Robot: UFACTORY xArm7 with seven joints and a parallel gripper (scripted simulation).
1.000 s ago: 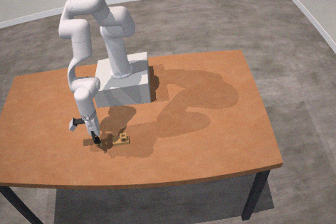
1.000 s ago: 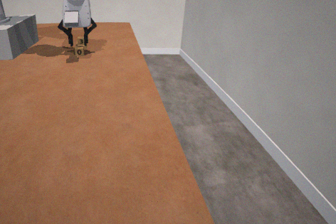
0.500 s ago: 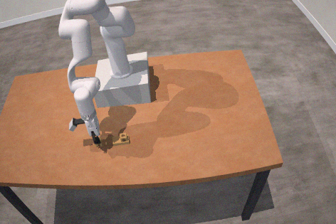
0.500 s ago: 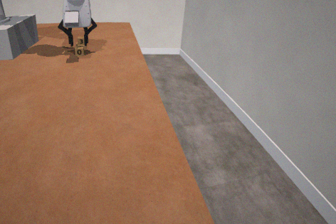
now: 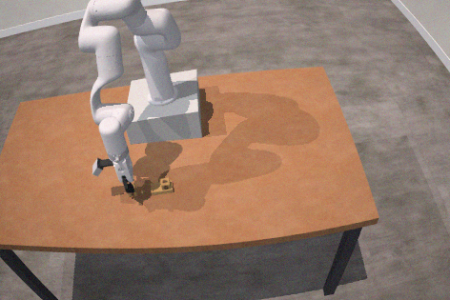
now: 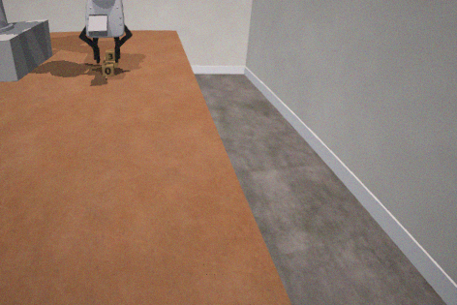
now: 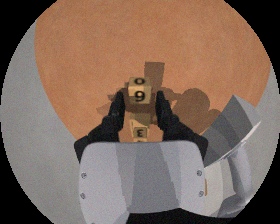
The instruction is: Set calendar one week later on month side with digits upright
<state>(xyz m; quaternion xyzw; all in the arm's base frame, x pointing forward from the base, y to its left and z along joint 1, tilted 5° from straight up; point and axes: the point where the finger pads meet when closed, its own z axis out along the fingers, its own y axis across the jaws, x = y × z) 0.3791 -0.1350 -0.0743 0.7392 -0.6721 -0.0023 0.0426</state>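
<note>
Right now my hand is 110 mm to the right of the wooden tray, 50 mm above it and 10 mm past it.
</note>
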